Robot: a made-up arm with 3 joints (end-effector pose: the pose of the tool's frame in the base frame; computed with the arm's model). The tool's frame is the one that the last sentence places. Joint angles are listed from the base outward.
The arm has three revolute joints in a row. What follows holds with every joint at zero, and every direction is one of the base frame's.
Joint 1 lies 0.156 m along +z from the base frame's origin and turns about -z.
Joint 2 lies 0.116 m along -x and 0.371 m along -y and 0.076 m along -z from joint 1 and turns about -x.
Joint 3 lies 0.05 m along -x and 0.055 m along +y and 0.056 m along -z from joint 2 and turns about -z.
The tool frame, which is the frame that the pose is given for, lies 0.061 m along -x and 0.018 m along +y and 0.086 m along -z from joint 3; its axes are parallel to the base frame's.
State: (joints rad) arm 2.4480 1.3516 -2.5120
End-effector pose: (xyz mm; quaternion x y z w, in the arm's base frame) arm -227.3 472.5 44.7 0.4935 0.3843 0.0250 0.7798
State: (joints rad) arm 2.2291 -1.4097 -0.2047
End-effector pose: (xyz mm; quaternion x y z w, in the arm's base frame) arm -34.6 316.8 116.7 0.2245 -0.6078 -0.6459 0.4037
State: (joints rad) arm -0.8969 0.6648 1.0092
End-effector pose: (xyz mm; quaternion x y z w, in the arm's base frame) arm 172.5 -372.3 -103.5 -0.1890 -0.2660 -0.0530 0.9438
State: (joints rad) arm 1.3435 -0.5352 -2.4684
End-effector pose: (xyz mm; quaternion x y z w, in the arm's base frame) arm -317.7 59.5 -40.7 -0.0870 -0.2497 0.5143 0.8158
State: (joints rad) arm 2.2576 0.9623 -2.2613
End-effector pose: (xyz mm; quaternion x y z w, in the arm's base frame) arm -289.1 419.4 1.7 0.2941 0.3573 0.0016 0.8865
